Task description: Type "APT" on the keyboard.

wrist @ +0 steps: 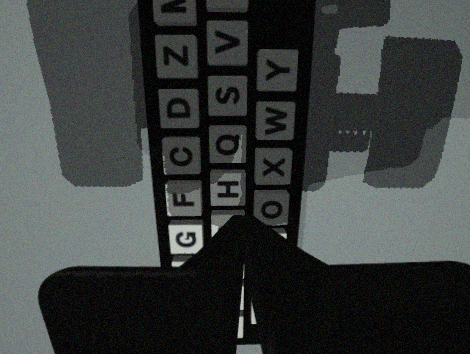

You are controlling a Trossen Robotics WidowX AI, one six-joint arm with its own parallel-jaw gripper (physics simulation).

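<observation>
The black keyboard runs up through the wrist view, with grey lettered keys turned on their side. The left row shows Z, D, C, F and a brightly lit G. The middle row shows V, S, Q and H. The right row shows Y, W, X and O. My black gripper is shut and empty, its tips over the middle row at the key below H, whose letter is hidden. No A, P or T can be read; the fingers cover the lower keys.
A pale table surface lies on both sides of the keyboard. Dark shadows of the arm and gripper fall on the table left and right of the keyboard and across the upper keys. The keyboard's upper end runs out of view.
</observation>
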